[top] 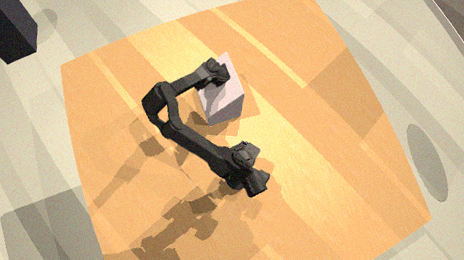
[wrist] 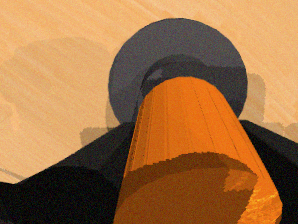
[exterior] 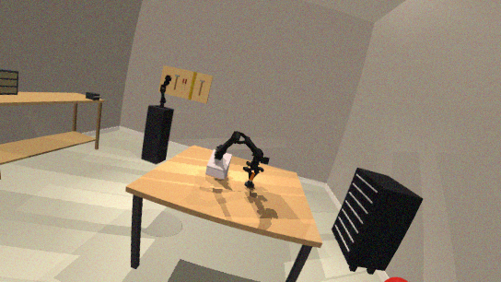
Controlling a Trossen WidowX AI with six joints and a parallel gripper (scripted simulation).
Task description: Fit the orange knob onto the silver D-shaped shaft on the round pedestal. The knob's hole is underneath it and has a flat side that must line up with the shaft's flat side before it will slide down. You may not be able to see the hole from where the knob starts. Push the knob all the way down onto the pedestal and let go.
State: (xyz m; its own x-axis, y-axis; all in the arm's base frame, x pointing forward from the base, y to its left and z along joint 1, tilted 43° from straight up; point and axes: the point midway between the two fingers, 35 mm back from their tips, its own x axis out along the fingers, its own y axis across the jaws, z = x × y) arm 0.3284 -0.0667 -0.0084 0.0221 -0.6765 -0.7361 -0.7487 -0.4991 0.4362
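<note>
Now: gripper tip 3 cm below the orange knob. Round my gripper tip: dark round pedestal (4 cm below).
</note>
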